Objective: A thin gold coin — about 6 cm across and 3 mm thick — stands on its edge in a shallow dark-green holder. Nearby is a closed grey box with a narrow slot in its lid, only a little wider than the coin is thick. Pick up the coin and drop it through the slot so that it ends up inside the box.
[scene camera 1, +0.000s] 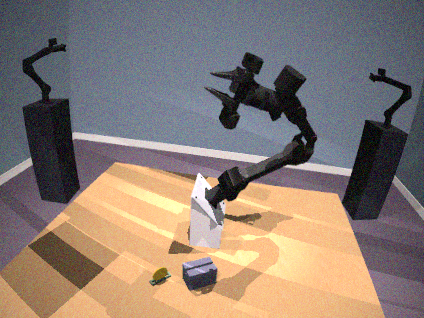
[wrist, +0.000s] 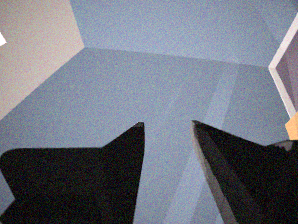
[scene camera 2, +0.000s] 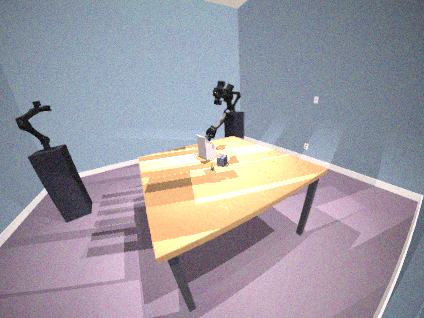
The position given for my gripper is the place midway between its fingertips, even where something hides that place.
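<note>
What I can see here is my gripper (scene camera 1: 207,80), and when I look through the wrist view, my gripper (wrist: 167,127) is there as well.
</note>
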